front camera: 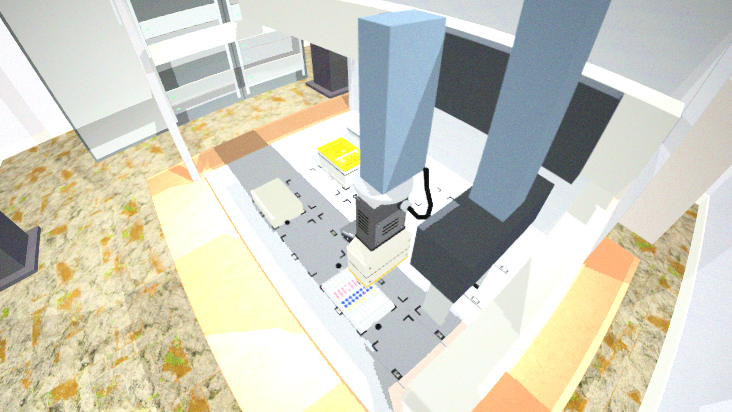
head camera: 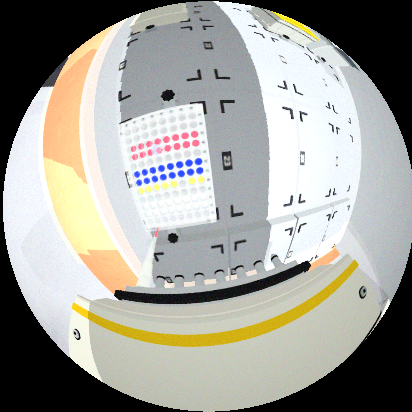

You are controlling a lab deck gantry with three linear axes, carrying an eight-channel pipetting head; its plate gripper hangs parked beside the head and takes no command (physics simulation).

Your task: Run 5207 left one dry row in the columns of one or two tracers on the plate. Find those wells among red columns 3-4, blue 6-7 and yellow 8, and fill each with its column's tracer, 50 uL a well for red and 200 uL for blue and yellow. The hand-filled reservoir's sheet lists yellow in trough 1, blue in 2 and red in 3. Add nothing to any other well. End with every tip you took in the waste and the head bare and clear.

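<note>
The pipetting head (front camera: pixel 379 258) (head camera: pixel 200 325) is over the deck by the plate. In the head camera, a single tip (head camera: pixel 146 265) on its leftmost channel has a red end near the plate's lower left corner; other visible channels are bare. The white plate (front camera: pixel 376 312) (head camera: pixel 175 217) shows two red columns (head camera: pixel 166 139), eight coloured wells each, two full blue columns (head camera: pixel 170 166), and a yellow column (head camera: pixel 165 185) with one pale well, third from its right end. The beige reservoir (front camera: pixel 278 202) (head camera: pixel 165 17) shows no trough contents. The parked plate gripper (front camera: pixel 439 307) shows one finger; its opening is hidden.
A tip rack with a yellow top (front camera: pixel 339 154) (head camera: pixel 297 24) stands at the back left in the front camera. A pale box (head camera: pixel 339 54) is beside it in the head camera. The gripper's dark block (front camera: pixel 476 240) hangs right of the head. Black round knobs (head camera: pixel 168 95) (head camera: pixel 173 237) flank the plate.
</note>
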